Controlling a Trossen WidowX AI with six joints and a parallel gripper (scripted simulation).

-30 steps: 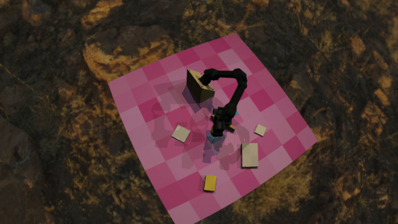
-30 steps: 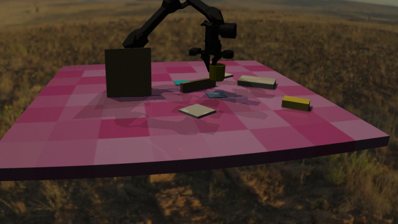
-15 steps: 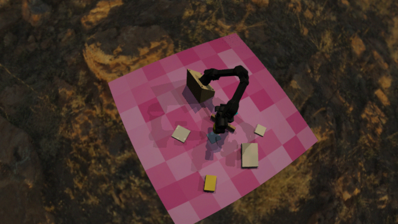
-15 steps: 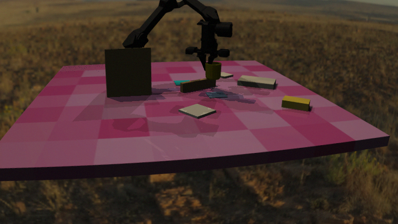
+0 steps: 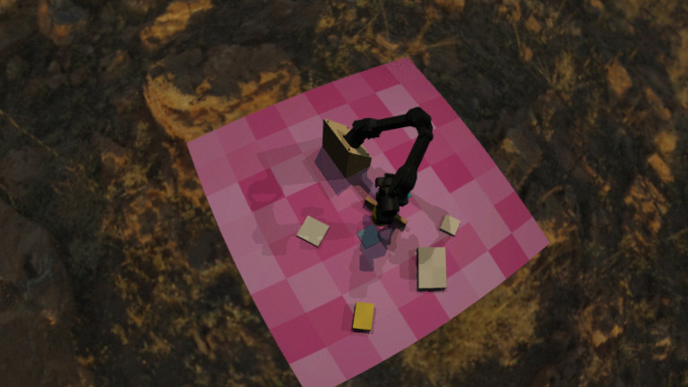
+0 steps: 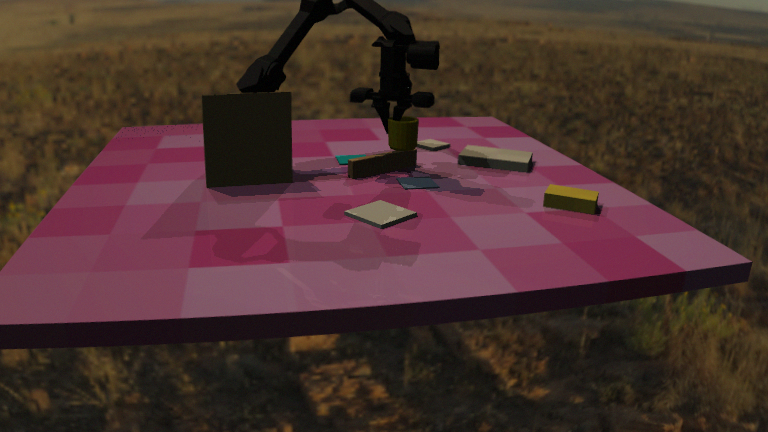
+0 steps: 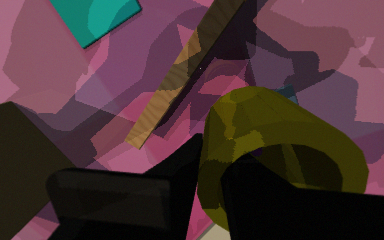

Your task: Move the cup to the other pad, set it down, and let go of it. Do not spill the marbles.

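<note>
The teal pad lies 50 mm behind my gripper tip, 160 mm to the left of it and 110 mm below it. From my gripper tip the other things lie so: blue pad 40 mm ahead, 70 mm to the right, 110 mm below; olive-yellow cup 20 mm ahead, 20 mm to the right; wooden block 40 mm to the left, 90 mm below.
</note>
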